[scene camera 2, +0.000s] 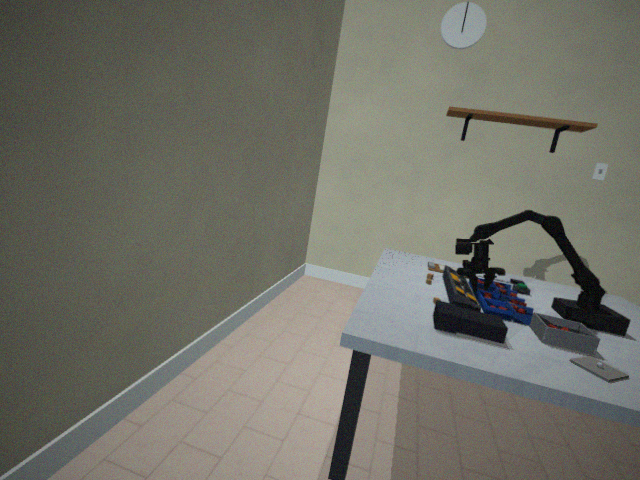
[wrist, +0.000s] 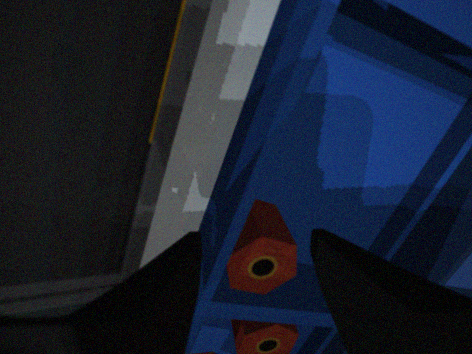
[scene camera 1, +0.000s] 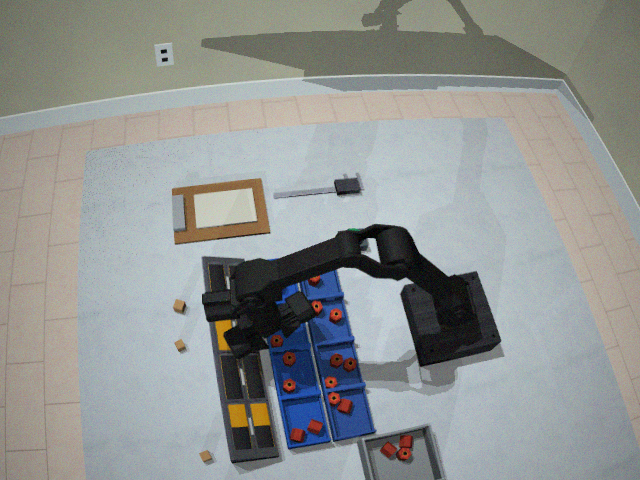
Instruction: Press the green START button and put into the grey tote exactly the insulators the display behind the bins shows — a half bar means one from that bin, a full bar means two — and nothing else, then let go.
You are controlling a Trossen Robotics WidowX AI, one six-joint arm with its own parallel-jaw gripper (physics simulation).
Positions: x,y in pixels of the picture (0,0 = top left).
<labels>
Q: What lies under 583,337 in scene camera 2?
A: A grey tote.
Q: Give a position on a brown board with cream pad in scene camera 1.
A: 214,211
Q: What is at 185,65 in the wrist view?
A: A display.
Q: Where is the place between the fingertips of my gripper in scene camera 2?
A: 480,291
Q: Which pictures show my gripper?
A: Scene camera 2, the wrist view and scene camera 1: all of them.
</labels>
